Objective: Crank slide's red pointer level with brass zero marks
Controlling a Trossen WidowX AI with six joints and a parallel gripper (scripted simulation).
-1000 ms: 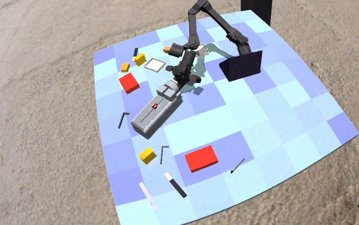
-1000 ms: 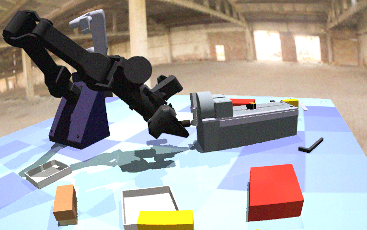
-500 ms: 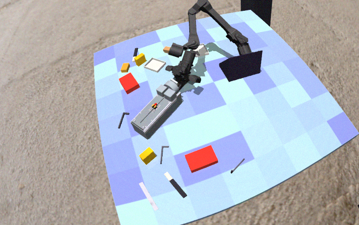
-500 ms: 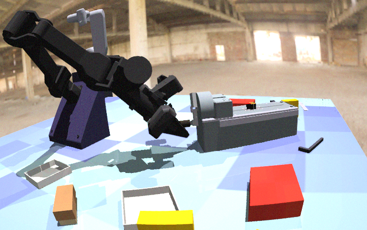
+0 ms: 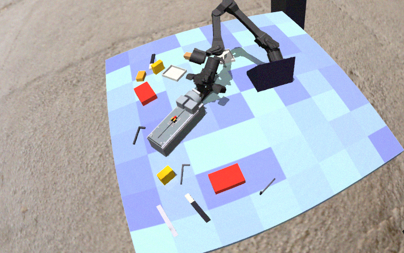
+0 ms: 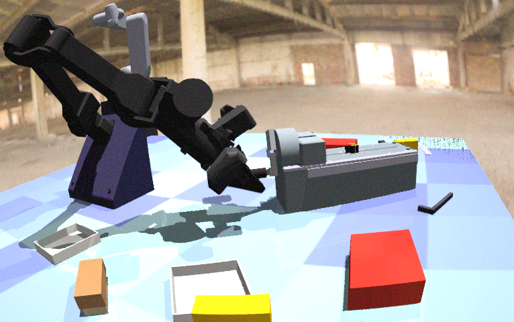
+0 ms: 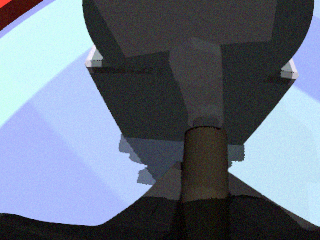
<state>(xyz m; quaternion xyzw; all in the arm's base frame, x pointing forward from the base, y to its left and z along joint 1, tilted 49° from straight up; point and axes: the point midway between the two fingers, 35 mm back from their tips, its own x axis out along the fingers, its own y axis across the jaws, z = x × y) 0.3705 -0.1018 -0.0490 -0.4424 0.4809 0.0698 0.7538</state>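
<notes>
My gripper tip is 3 cm below the dark crank handle, 1 cm to the left of it and 1 cm past it. From my gripper tip the other things lie so: red pointer (13 cm ahead, 8 cm to the left, 5 cm above); then tan block (34 cm to the right, 8 cm behind, 2 cm below).
</notes>
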